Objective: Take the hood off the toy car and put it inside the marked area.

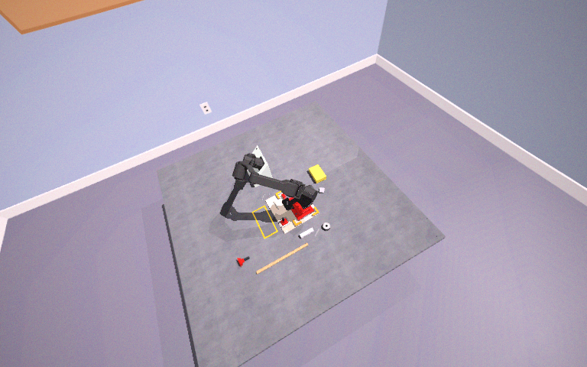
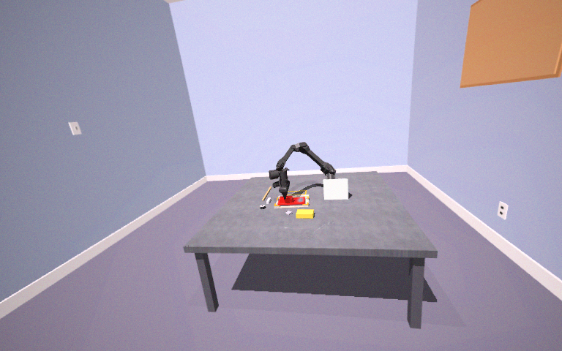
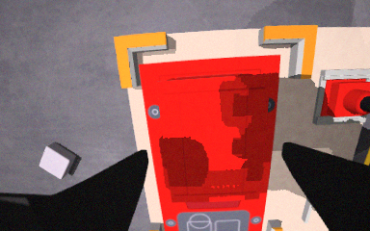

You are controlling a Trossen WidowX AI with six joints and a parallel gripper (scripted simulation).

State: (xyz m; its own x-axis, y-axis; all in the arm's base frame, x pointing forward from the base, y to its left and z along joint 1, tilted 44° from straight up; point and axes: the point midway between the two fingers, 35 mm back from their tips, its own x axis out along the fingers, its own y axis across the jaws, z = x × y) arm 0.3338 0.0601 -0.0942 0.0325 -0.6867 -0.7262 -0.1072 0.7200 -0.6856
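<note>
The red hood lies 2 cm below my gripper tip. Round my gripper tip: white cylinder: 15 cm ahead, 5 cm below, 4 cm to the right; then grey socket: 13 cm to the right, 3 cm ahead, 2 cm below; then yellow block: 19 cm to the left, 17 cm behind, 4 cm below.
</note>
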